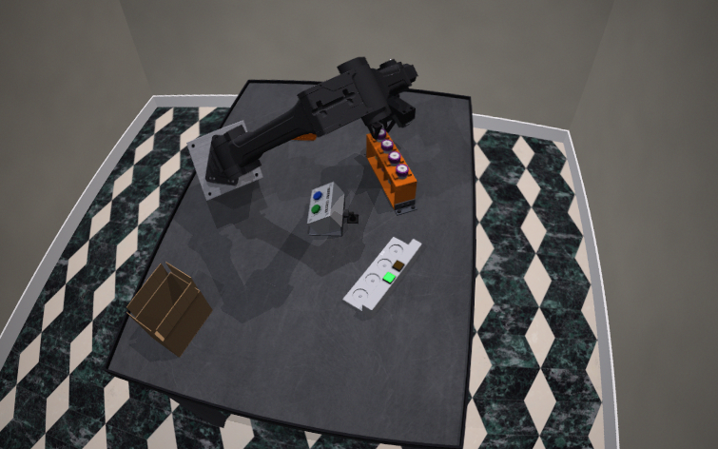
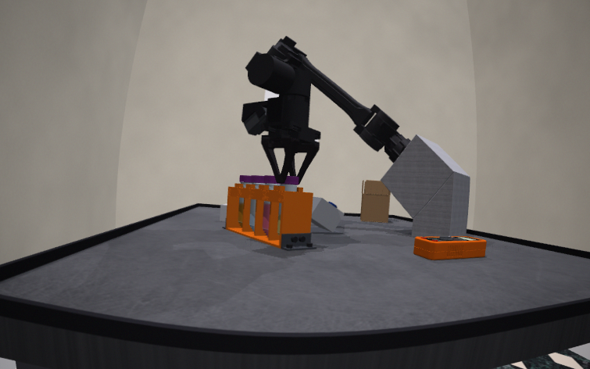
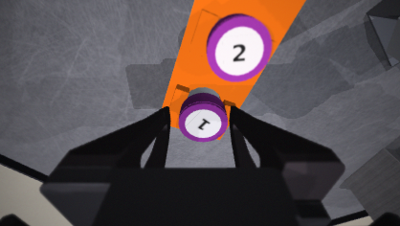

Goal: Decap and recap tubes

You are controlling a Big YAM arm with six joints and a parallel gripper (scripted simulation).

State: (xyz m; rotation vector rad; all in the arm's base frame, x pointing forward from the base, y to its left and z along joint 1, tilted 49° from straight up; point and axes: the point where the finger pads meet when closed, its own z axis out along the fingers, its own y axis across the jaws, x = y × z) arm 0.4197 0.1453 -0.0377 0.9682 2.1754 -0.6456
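Right now my hand is 19 cm past the blue key, 17 cm to the left of it and 5 cm above it. Also, from my hand: orange multimeter (24 cm behind, 17 cm to the left, 10 cm below); key housing (18 cm behind, 20 cm to the right, 6 cm below); green key (20 cm behind, 21 cm to the right, 5 cm below).
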